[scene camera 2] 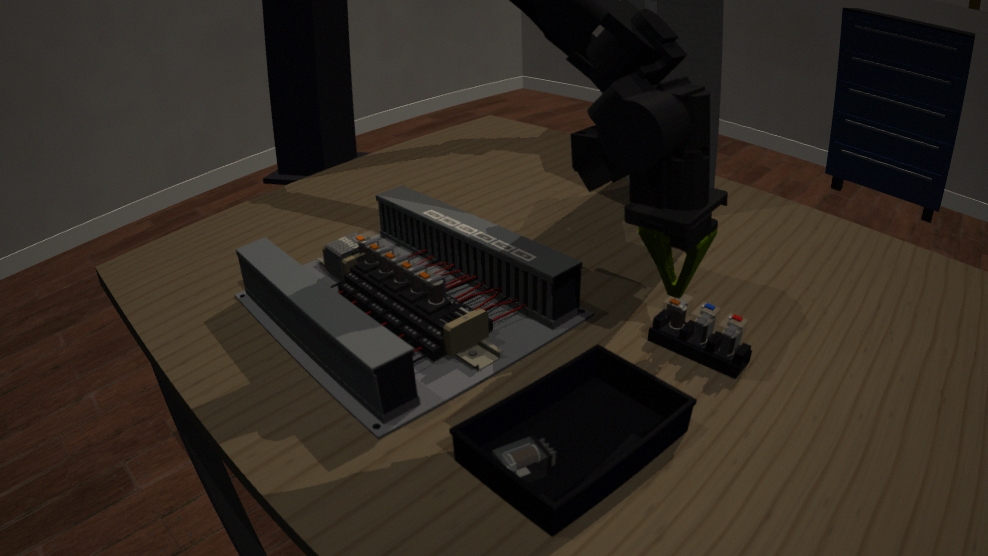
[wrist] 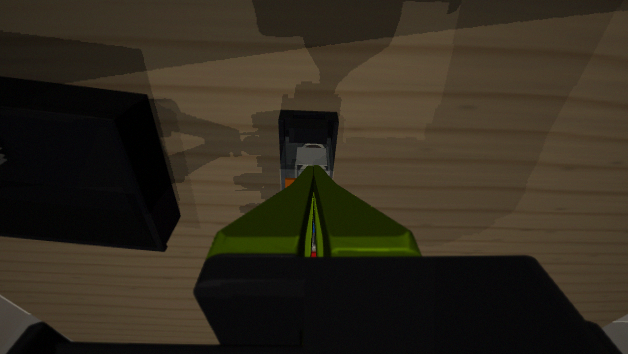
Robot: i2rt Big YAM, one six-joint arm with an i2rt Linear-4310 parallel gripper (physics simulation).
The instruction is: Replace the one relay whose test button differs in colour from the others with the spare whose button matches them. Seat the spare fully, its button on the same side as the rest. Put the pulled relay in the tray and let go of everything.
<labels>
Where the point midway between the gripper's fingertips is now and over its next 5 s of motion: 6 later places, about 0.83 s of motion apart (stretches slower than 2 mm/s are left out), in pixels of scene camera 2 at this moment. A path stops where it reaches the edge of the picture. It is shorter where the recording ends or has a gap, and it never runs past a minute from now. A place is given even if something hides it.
My gripper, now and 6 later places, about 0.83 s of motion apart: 674,295; 671,280; 672,295; 672,294; 663,284; 676,289; 677,306
</labels>
